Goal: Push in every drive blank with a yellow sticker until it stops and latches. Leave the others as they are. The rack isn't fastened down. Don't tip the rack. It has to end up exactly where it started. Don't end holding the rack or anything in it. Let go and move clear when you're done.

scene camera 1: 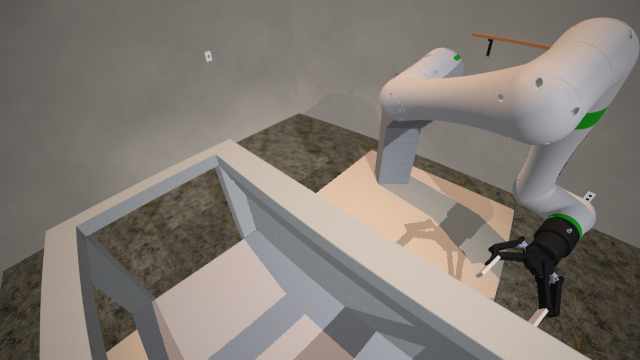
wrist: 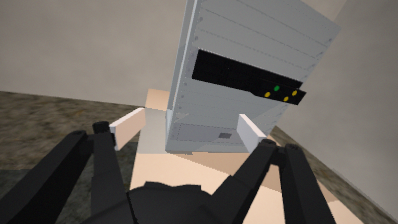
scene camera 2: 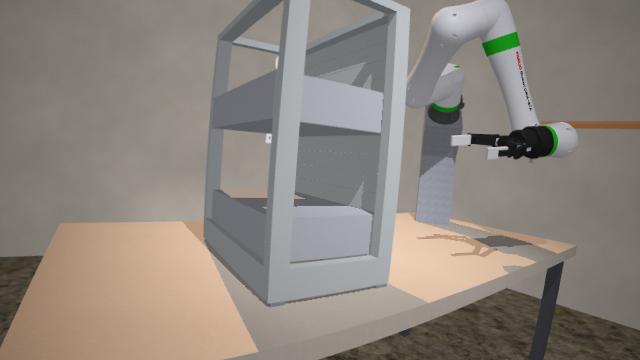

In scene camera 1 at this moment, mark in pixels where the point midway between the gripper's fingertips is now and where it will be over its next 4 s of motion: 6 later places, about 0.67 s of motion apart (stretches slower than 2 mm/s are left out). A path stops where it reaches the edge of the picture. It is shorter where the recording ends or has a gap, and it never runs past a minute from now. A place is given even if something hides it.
The gripper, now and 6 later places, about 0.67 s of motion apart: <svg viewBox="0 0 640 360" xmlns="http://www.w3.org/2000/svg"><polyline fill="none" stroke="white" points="502,302 488,293 426,258 376,228 361,219 355,226 334,251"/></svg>
